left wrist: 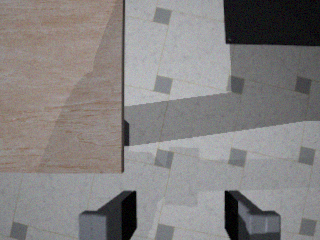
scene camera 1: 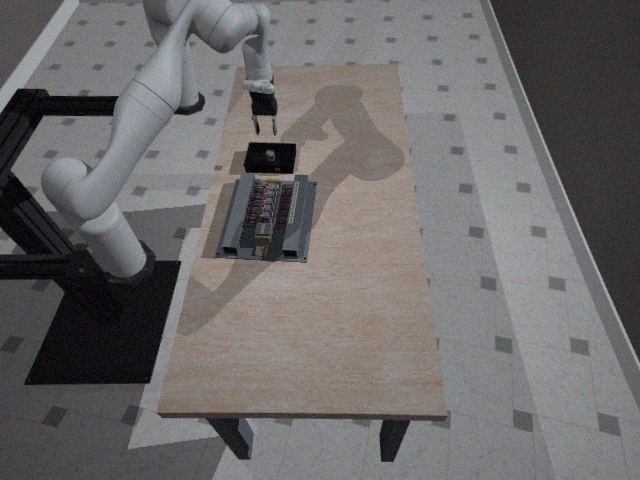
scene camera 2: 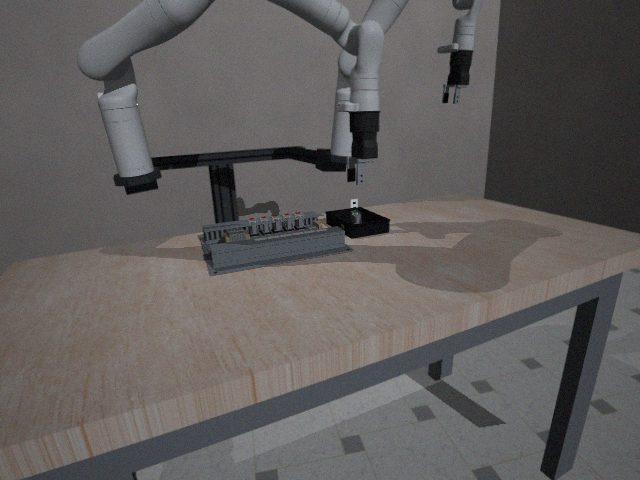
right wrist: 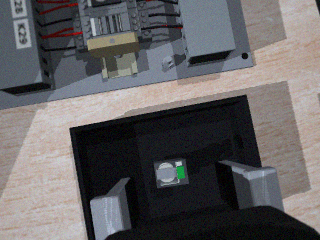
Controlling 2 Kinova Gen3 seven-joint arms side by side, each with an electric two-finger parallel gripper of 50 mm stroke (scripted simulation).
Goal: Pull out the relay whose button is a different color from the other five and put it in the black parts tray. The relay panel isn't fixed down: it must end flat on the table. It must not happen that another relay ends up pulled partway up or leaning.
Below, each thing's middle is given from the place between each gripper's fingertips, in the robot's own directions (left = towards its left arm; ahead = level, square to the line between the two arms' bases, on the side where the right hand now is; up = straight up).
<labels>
Now: right hand [scene camera 2: 355,183] 110 mm above the green-button relay [right wrist: 171,172]. Round my right hand: black parts tray [scene camera 1: 255,161] (120 mm below); grey relay panel [scene camera 1: 286,238] (250 mm to the right, 120 mm below, 20 mm ahead).
My left gripper [scene camera 2: 450,103] is now 27 cm short of the green-button relay, 56 cm to the left of it and 32 cm above it. Also, from my left hand: black parts tray 27 cm ahead, 56 cm to the right, 33 cm below; then grey relay panel 29 cm ahead, 81 cm to the right, 32 cm below.
</labels>
